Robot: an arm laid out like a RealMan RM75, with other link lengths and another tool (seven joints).
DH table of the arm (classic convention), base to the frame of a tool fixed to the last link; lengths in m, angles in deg. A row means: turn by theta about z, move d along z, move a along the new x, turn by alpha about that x. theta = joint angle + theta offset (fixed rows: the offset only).
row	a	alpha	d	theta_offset
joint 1	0	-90	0.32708	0
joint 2	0	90	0	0
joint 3	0	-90	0.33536	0
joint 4	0	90	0	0
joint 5	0	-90	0.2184	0
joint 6	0	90	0	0
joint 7	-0.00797	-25.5	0.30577	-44.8
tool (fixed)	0	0	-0.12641	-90
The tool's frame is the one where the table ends.
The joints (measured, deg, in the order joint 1, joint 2, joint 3, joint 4, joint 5, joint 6, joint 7), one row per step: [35.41 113.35 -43.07 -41.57 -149.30 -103.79 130.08]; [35.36 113.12 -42.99 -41.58 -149.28 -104.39 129.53]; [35.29 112.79 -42.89 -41.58 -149.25 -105.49 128.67]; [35.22 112.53 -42.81 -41.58 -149.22 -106.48 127.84]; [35.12 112.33 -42.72 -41.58 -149.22 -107.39 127.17]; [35.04 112.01 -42.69 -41.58 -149.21 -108.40 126.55]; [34.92 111.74 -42.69 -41.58 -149.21 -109.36 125.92]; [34.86 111.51 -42.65 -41.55 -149.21 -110.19 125.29]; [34.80 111.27 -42.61 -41.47 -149.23 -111.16 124.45]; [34.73 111.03 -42.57 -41.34 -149.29 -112.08 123.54]
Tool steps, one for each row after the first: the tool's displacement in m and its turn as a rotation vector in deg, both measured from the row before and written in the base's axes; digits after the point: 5 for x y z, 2 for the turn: [-0.00021 -0.00117 0.00189 -0.36 0.24 0.38]; [-0.00077 -0.00246 0.00251 -0.74 0.47 0.58]; [-0.00089 -0.00237 0.00193 -0.69 0.47 0.57]; [-0.00059 -0.00258 0.00149 -0.65 0.45 0.39]; [-0.00040 -0.00249 0.00250 -0.70 0.37 0.36]; [-0.00026 -0.00281 0.00205 -0.71 0.37 0.35]; [-0.00061 -0.00217 0.00173 -0.60 0.39 0.39]; [-0.00092 -0.00272 0.00164 -0.76 0.51 0.54]; [-0.00070 -0.00284 0.00155 -0.77 0.50 0.56]
